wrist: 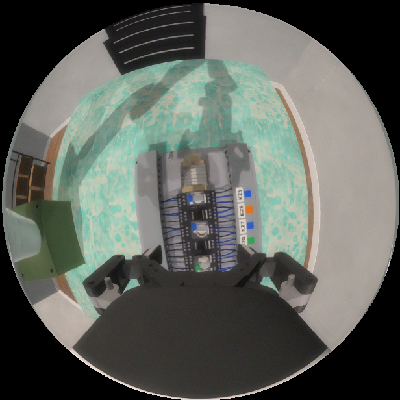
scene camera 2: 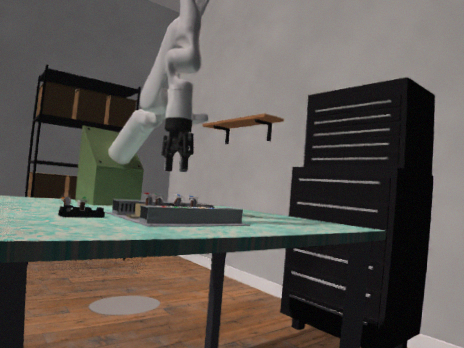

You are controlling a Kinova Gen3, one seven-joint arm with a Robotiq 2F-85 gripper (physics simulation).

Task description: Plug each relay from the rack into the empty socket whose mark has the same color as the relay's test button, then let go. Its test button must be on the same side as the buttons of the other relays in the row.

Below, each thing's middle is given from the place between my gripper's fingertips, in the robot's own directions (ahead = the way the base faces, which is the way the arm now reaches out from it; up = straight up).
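From the grey panel [wrist: 214, 158], my hand is 13 cm above, and it's also 2 cm to the right of the panel and 1 cm past it.
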